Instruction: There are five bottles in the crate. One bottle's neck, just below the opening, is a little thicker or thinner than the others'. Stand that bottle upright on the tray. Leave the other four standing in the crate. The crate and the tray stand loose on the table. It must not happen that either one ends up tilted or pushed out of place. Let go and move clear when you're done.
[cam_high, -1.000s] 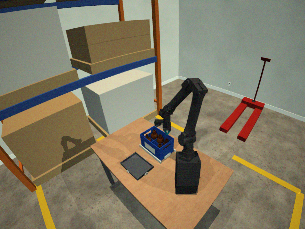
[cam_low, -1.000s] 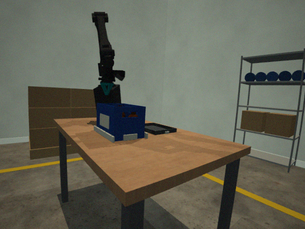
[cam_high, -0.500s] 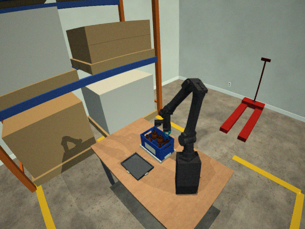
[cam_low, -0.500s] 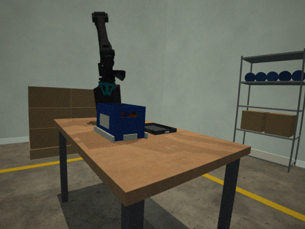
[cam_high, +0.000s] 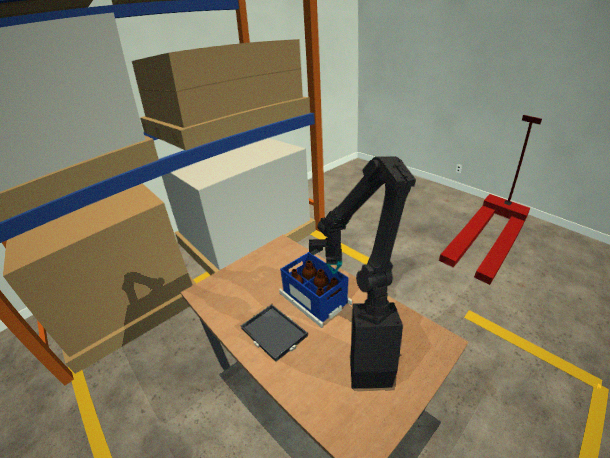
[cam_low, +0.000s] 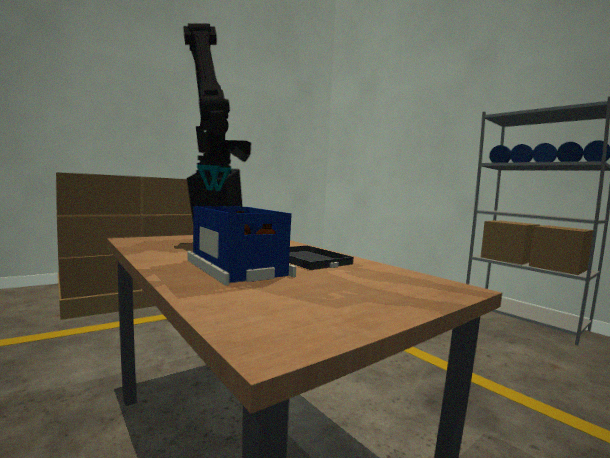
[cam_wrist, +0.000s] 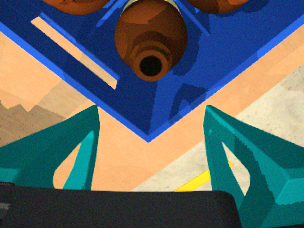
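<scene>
Now: the crate 9 cm ahead of my hand, 4 cm to the left of it and 15 cm below it. Round my hand: bottle: 19 cm ahead, 7 cm to the left, 15 cm below; dark tray: 10 cm ahead, 32 cm to the left, 22 cm below.
</scene>
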